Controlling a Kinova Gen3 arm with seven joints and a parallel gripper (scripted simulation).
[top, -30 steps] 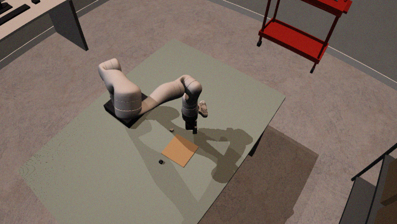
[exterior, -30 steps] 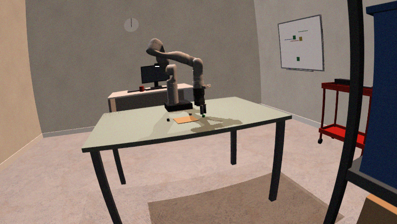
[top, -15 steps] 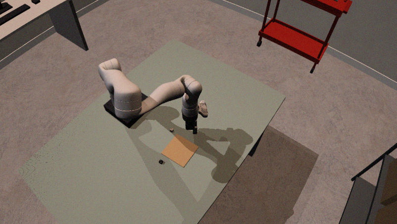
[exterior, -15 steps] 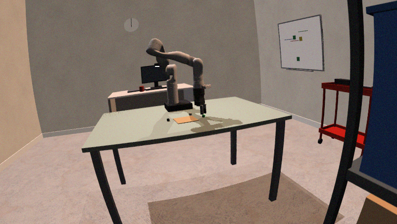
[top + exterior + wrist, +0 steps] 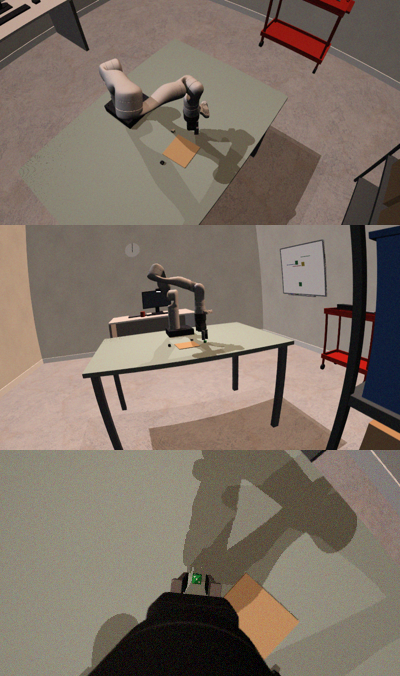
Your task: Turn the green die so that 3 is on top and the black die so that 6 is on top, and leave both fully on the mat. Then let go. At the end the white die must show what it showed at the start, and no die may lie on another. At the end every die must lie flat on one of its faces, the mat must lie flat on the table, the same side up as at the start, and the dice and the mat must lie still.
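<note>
The green die is 3 cm below my hand. The rest, counted from my hand: white die: 11 cm behind, 6 cm to the right, 3 cm below; black die: 24 cm to the right, 5 cm behind, 3 cm below; orange mat: 13 cm to the right, 4 cm below, 1 cm behind.
</note>
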